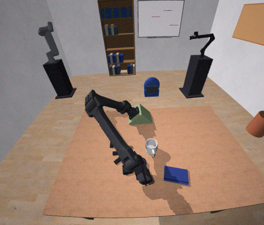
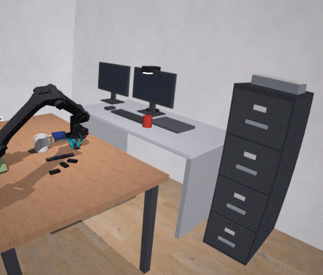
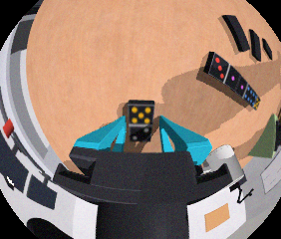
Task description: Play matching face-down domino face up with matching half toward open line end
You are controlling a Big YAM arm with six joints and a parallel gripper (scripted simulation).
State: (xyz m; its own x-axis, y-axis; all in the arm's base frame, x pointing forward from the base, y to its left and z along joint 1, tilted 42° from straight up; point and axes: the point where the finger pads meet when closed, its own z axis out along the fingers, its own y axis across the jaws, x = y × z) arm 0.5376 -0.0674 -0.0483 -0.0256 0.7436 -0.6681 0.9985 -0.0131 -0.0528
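Now: the domino right at my hand. The rest, counted from my hand: blue book (23 cm to the left, 3 cm ahead).
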